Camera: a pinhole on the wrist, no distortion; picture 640 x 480 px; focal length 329.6 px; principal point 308.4 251.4 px. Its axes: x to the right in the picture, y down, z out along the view. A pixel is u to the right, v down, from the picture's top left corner.
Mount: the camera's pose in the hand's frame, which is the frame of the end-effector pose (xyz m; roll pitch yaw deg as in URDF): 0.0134 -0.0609 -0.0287 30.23 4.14 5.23
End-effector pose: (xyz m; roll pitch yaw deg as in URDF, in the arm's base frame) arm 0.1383 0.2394 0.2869 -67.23 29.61 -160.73
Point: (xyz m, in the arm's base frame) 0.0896 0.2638 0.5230
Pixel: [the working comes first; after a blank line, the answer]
In the camera's frame: -0.1168 -0.0949 0.1376

29 24
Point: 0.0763 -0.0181 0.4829
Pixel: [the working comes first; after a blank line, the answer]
In the camera's frame: -0.0161 0.0986 0.3211

292 353
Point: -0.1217 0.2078 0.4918
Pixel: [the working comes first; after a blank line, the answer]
In the camera's frame: 0.0783 -0.1656 0.2132

outside the picture
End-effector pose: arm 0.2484 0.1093 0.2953 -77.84 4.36 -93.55
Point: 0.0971 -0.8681 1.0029
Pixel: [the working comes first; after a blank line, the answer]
In the camera's frame: 0.8356 -0.6092 0.5464

outside the picture
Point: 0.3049 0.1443 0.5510
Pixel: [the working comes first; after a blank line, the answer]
In the camera's frame: -0.0962 -0.0796 0.1948

146 117
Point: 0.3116 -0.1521 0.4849
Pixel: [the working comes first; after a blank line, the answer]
In the camera's frame: 0.2046 -0.0434 0.2167

620 185
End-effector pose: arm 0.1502 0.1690 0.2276 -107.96 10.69 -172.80
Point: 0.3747 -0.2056 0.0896
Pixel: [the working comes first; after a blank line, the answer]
In the camera's frame: -0.1838 0.3226 0.3314

outside the picture
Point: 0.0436 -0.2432 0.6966
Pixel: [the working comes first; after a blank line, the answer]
In the camera's frame: -0.0123 -0.3302 0.4860

300 27
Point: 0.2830 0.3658 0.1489
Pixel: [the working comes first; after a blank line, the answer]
In the camera's frame: -0.1239 0.1396 -0.2175

behind the camera
